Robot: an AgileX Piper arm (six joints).
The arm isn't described. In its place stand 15 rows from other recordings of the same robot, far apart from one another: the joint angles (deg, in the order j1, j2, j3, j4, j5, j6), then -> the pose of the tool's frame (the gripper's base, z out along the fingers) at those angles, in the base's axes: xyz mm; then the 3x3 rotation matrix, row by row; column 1 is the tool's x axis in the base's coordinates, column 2 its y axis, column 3 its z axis.
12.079, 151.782, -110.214, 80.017, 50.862, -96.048 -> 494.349 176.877 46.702; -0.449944 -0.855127 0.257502; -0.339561 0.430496 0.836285; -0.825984 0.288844 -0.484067
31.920, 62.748, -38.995, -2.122, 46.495, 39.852 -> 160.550 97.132 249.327; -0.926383 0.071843 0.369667; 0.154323 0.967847 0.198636; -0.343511 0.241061 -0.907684
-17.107, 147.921, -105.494, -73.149, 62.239, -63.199 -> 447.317 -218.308 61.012; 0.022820 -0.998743 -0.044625; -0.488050 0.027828 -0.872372; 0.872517 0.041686 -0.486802
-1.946, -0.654, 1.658, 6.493, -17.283, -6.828 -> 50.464 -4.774 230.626; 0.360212 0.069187 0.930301; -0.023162 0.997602 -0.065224; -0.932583 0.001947 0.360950
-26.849, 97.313, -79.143, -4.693, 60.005, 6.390 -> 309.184 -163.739 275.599; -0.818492 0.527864 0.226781; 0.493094 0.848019 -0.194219; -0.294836 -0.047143 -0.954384
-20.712, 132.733, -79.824, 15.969, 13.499, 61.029 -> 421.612 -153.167 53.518; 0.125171 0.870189 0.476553; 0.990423 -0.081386 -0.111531; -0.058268 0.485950 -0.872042
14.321, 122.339, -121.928, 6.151, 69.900, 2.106 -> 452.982 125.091 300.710; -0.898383 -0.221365 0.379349; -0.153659 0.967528 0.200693; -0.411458 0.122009 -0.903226
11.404, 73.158, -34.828, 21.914, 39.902, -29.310 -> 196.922 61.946 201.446; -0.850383 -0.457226 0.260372; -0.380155 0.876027 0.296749; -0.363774 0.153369 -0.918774
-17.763, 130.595, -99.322, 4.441, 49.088, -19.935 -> 449.922 -138.542 133.150; -0.965728 0.008022 0.259431; 0.002485 0.999762 -0.021663; -0.259543 -0.020276 -0.965519
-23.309, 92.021, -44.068, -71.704, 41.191, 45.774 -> 238.624 -164.769 188.648; -0.945832 0.297932 0.128994; 0.109837 0.667544 -0.736424; -0.305513 -0.682365 -0.664108
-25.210, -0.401, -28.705, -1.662, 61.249, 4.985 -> -6.780 0.634 276.939; -0.378996 0.475201 0.794069; 0.259064 0.878256 -0.401935; -0.888396 0.053383 -0.455963
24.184, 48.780, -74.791, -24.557, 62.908, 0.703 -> 123.290 18.458 467.073; -0.426031 -0.172094 0.888190; -0.386556 0.922241 -0.006724; -0.817968 -0.346200 -0.459427
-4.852, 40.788, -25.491, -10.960, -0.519, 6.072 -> 151.195 -12.677 298.038; -0.175893 0.068153 0.982047; -0.070576 0.994160 -0.081634; -0.981876 -0.083668 -0.170056
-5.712, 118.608, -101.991, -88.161, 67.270, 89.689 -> 442.458 -128.565 313.739; -0.202231 0.938783 0.278906; 0.050372 0.294385 -0.954359; -0.978041 -0.178952 -0.106822
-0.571, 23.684, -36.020, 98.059, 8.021, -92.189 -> 75.319 11.822 396.035; 0.302433 -0.153338 0.940756; 0.099633 0.986654 0.128789; -0.947949 0.054780 0.313674
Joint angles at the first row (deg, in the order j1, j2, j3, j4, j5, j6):
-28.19 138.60 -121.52 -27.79 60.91 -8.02
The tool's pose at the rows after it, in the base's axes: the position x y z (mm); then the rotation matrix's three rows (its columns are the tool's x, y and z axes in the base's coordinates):
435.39 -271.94 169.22; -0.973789 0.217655 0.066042; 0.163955 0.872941 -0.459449; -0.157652 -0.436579 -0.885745
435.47 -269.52 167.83; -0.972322 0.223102 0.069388; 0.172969 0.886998 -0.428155; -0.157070 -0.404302 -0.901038
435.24 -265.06 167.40; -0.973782 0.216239 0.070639; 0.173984 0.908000 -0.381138; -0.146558 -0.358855 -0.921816
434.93 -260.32 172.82; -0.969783 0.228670 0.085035; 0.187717 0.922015 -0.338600; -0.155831 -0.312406 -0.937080
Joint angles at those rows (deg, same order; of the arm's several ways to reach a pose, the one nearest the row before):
-28.19 138.60 -121.52 -24.81 62.97 -8.02
-28.25 138.60 -121.52 -22.63 63.48 -8.59
-28.25 138.43 -121.52 -19.54 64.69 -10.20
-28.25 137.62 -121.53 -16.44 65.72 -10.77

